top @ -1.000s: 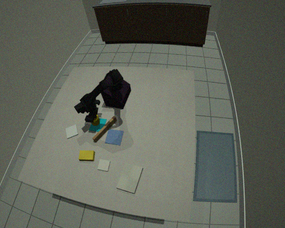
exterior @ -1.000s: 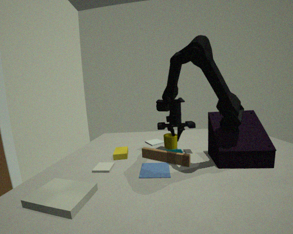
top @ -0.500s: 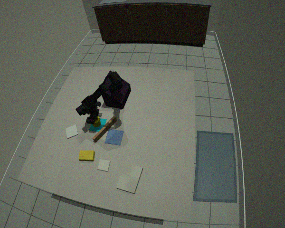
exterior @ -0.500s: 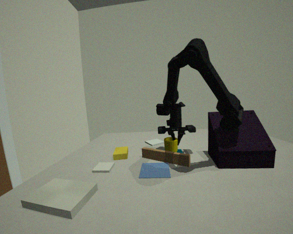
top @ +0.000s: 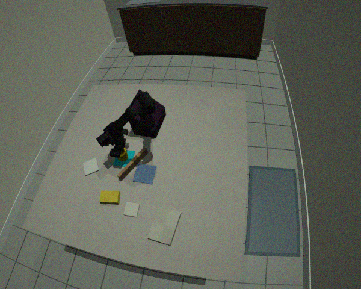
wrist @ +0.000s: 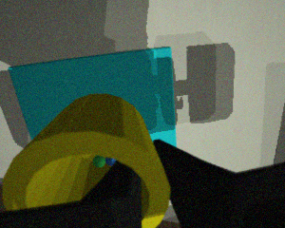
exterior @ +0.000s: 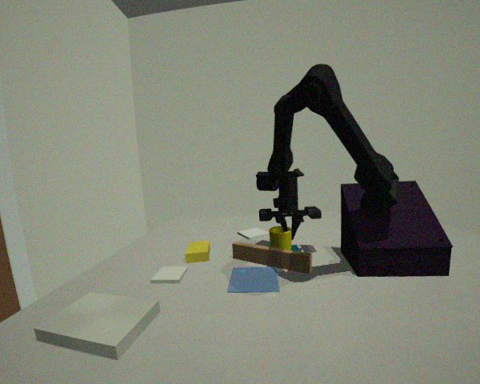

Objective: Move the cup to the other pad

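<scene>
Right now the yellow cup is 2 cm ahead of my gripper tip. From my gripper tip the other things lie so: green marble 3 cm ahead, 2 cm to the left, 2 cm below; cyan pad 3 cm ahead, 5 cm below; blue marble 2 cm ahead, 2 cm to the left, 2 cm below.
</scene>
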